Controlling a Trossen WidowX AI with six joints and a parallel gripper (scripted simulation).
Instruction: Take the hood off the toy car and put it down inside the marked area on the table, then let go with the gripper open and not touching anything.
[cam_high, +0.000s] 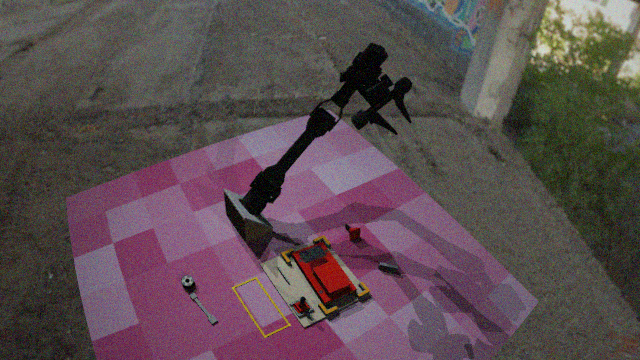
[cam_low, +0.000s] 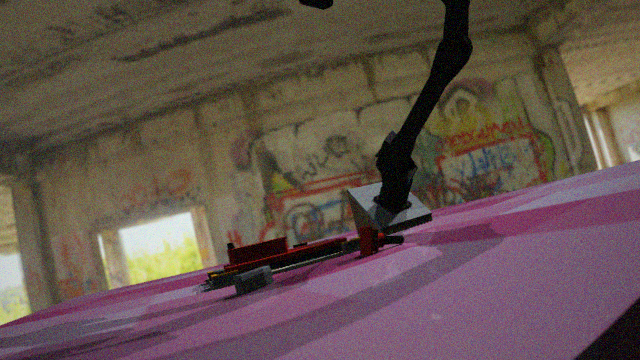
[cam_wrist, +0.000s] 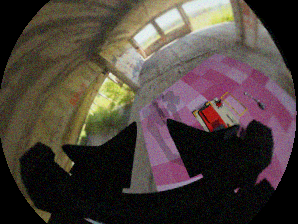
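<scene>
My gripper tip is now 400 mm above the hood, 220 mm to the left of it and 40 mm short of it. Round my gripper tip: wheel (560 mm to the right, 430 mm below, 210 mm behind).
</scene>
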